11 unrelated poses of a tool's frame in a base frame.
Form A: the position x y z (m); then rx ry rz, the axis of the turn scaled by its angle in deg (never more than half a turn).
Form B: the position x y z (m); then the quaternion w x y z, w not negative. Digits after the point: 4 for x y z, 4 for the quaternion.
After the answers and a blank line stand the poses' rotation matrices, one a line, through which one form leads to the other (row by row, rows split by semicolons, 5 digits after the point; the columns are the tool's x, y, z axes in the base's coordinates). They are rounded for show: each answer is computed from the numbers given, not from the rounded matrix.
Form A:
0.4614 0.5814 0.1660 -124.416 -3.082 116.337
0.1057 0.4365 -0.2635 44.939 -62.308 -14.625
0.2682 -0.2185 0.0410 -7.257 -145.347 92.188
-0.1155 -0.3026 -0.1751 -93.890 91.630 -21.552
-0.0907 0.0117 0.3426 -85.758 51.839 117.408
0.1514 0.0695 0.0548 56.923 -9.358 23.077
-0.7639 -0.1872 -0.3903 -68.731 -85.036 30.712
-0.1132 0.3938 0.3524 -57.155 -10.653 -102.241
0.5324 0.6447 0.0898 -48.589 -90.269 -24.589
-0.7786 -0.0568 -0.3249 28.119 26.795 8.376
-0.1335 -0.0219 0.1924 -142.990 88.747 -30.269
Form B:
0.4614 0.5814 0.1660 0.0840 -0.7277 -0.0180 0.6805
0.1057 0.4365 -0.2635 0.7760 0.3624 -0.5025 -0.1179
0.2682 -0.2185 0.0410 0.0674 -0.0420 -0.8418 0.5339
-0.1155 -0.3026 -0.1751 0.3991 -0.6475 0.6319 -0.1486
-0.0907 0.0117 0.3426 0.2219 -0.5417 0.3275 0.7417
0.1514 0.0695 0.0548 0.8566 0.4728 -0.0777 0.1917
-0.7639 -0.1872 -0.3903 0.5478 -0.5063 -0.6264 0.2262
-0.1132 0.3938 0.3524 0.5179 -0.4157 -0.0775 -0.7436
0.5324 0.6447 0.0898 0.6058 -0.3667 -0.6812 -0.1856
-0.7786 -0.0568 -0.3249 0.9405 0.2405 0.2292 0.0716
-0.1335 -0.0219 0.1924 0.0785 -0.8337 0.5174 -0.1765

0.07328 -0.08810 -0.99341; 0.14057 -0.98523 0.09774; -0.98736 -0.14681 -0.05981
0.46715 -0.18118 -0.86541; -0.54731 0.70947 -0.44397; 0.69442 0.68105 0.23227
-0.98738 -0.00121 -0.15836; 0.14274 0.42633 -0.89324; 0.06860 -0.90457 -0.42077
0.15717 -0.69970 0.69694; -0.93700 0.11728 0.32905; -0.31197 -0.70475 -0.63719
-0.31458 -0.68395 -0.65822; -0.02563 -0.68705 0.72616; -0.94889 0.24531 0.19860
0.91445 -0.40183 0.04807; 0.25486 0.47952 -0.83971; 0.31437 0.78012 0.54091
0.11282 0.38647 -0.91538; 0.88219 0.38493 0.27125; 0.45718 -0.83814 -0.29751
-0.11793 0.83467 0.53798; -0.70583 -0.45153 0.54582; 0.69849 -0.31536 0.64239
0.00298 0.72444 -0.68933; 0.27476 0.66221 0.69713; 0.96151 -0.19147 -0.19707
0.88470 -0.02452 0.46552; 0.24498 0.87406 -0.41953; -0.39661 0.48520 0.77928
0.40229 -0.83496 0.37549; -0.89040 -0.45224 -0.05169; 0.21298 -0.31354 -0.92538

